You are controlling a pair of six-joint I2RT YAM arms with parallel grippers.
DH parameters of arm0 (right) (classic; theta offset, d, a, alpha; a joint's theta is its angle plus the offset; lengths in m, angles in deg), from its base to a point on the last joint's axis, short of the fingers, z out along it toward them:
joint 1: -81.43 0.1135 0.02 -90
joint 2: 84.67 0 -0.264 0
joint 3: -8.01 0 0.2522 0
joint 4: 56.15 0 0.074 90
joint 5: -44.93 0 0 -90
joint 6: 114.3 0.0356 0 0
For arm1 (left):
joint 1: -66.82 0.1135 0.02 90
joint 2: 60.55 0 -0.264 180
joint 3: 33.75 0 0.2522 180
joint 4: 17.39 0 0.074 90
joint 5: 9.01 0 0 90
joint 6: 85.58 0.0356 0 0
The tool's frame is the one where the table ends.
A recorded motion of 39 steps. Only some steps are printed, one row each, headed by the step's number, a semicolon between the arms.
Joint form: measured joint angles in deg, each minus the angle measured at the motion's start. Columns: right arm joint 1, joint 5, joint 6, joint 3, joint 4, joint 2; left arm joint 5, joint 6, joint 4, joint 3, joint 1, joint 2.
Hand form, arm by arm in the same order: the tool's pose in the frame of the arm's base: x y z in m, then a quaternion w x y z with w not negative. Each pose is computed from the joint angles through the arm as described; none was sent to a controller.
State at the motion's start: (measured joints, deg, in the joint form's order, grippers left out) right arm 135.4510 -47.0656 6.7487 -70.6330 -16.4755 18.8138; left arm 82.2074 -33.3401 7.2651 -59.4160 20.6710 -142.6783
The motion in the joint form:
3: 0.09 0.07 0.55 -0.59 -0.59 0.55; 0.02 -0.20 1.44 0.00 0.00 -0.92
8: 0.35 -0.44 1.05 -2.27 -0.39 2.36; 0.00 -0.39 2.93 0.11 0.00 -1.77
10: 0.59 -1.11 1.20 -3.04 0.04 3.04; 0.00 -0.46 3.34 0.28 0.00 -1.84
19: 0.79 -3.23 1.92 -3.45 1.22 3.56; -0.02 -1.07 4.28 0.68 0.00 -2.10
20: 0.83 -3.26 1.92 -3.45 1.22 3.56; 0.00 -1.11 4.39 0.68 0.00 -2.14
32: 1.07 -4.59 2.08 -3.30 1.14 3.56; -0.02 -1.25 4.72 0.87 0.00 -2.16
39: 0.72 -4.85 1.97 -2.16 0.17 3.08; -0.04 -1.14 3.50 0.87 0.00 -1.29
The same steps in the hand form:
3: 0.2127 0.2919 0.1654 0.17673 -0.18640 0.95601 0.14164; 0.1502 -0.1575 0.1062 0.35768 0.06751 0.86893 -0.33535
8: 0.2159 0.2986 0.1625 0.17671 -0.18358 0.95714 0.13771; 0.1508 -0.1581 0.1053 0.36023 0.06587 0.86678 -0.33851
10: 0.2164 0.3014 0.1617 0.17805 -0.18323 0.95774 0.13215; 0.1505 -0.1578 0.1050 0.36098 0.06530 0.86608 -0.33959
19: 0.2163 0.3012 0.1596 0.18154 -0.17571 0.96096 0.11278; 0.1498 -0.1570 0.1041 0.36085 0.06055 0.86522 -0.34282
20: 0.2162 0.3013 0.1597 0.18167 -0.17599 0.96090 0.11266; 0.1499 -0.1571 0.1042 0.36102 0.06032 0.86493 -0.34342
32: 0.2153 0.3014 0.1591 0.18865 -0.17422 0.96078 0.10464; 0.1495 -0.1567 0.1039 0.36137 0.05915 0.86448 -0.34436
39: 0.2156 0.2977 0.1574 0.19247 -0.17146 0.96058 0.10412; 0.1488 -0.1559 0.1049 0.35984 0.05996 0.86595 -0.34212

